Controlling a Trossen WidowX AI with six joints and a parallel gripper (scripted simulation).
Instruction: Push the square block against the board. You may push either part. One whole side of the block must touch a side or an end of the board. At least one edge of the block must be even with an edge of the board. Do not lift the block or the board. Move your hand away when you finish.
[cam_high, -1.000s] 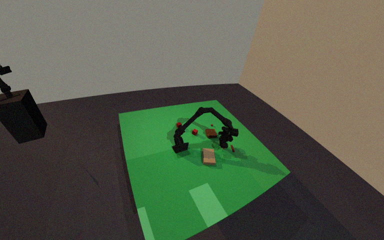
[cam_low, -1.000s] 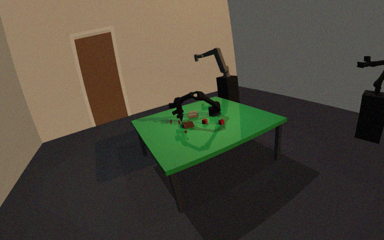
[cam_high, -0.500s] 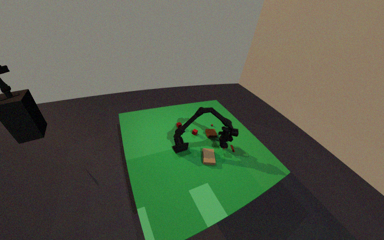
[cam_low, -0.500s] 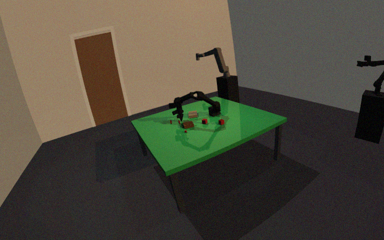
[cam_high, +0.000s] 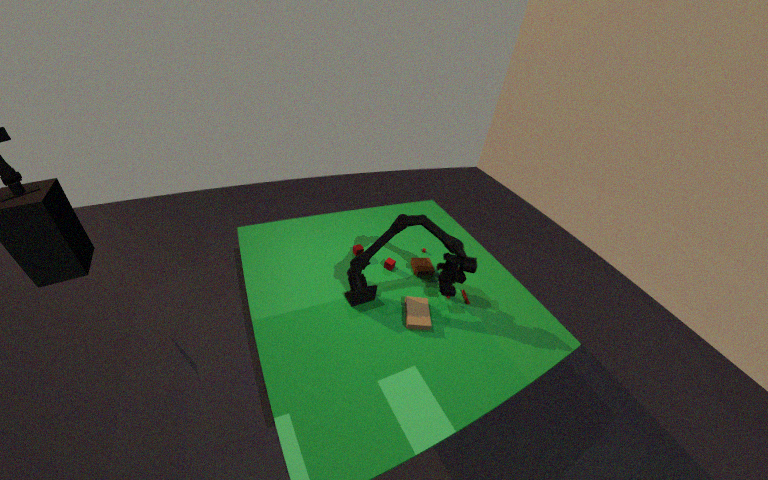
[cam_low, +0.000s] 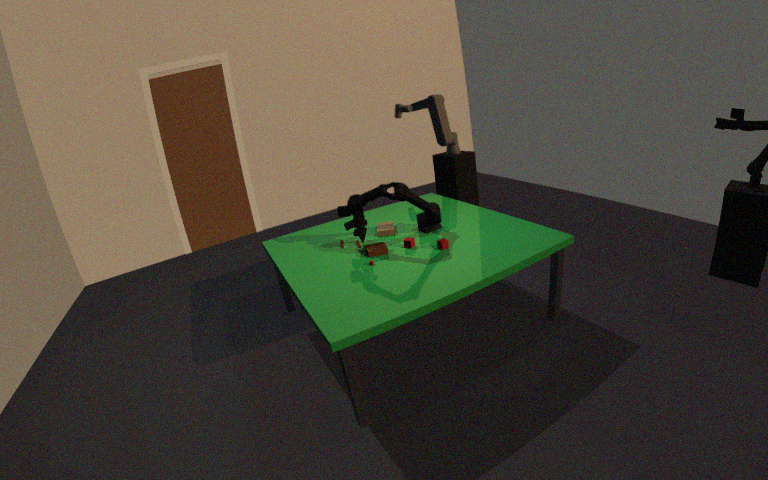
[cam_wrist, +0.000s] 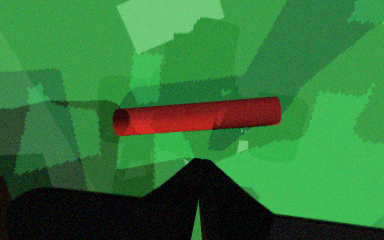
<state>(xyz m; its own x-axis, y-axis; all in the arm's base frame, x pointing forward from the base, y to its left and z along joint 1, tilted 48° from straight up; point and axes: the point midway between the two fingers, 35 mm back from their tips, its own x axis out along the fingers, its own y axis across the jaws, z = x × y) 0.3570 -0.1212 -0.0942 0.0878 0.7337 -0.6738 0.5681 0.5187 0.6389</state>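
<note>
The tiny red piece lies 120 mm ahead of my gripper tip and 270 mm to the left of it. Round my gripper tip: board: 190 mm behind, 50 mm to the right, 10 mm above; then square block: 20 mm ahead, 170 mm to the left, 10 mm above.
</note>
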